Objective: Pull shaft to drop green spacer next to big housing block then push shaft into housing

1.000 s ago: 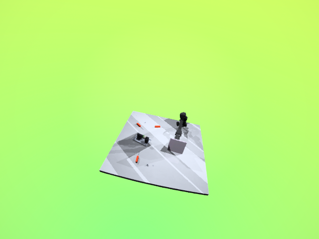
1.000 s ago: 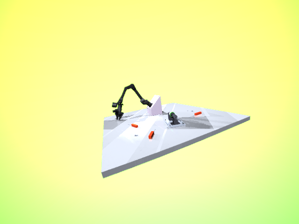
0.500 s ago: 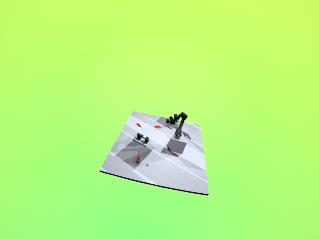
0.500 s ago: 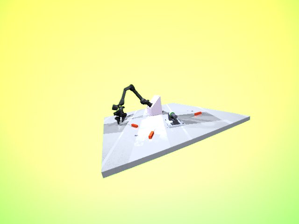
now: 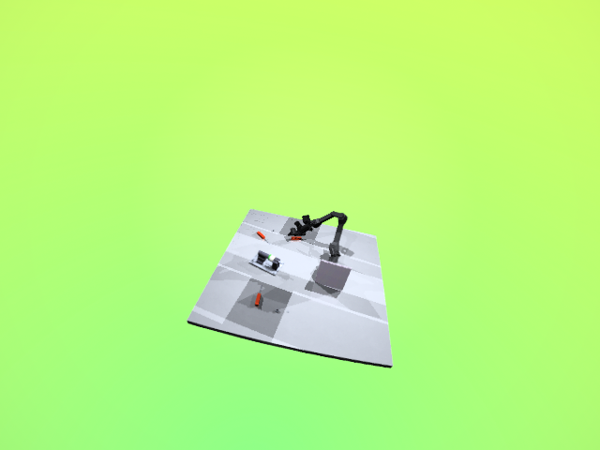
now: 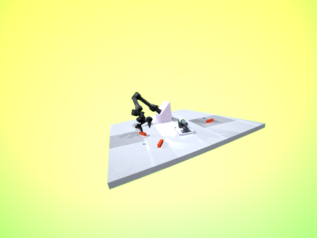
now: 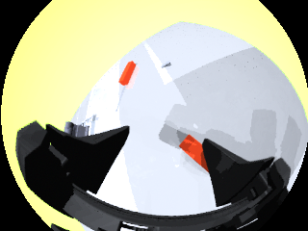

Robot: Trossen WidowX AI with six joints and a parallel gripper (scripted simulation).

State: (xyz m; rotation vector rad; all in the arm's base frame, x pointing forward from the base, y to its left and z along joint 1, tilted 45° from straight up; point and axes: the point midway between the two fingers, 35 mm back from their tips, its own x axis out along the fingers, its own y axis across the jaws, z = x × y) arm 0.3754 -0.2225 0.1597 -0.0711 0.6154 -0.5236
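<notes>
Right now the grey shaft is 36 cm to the left of my gripper tip, 3 cm above it and 2 cm ahead of it. From my gripper tip the other things lie so: green spacer 35 cm to the left, 7 cm ahead, 3 cm above.
</notes>
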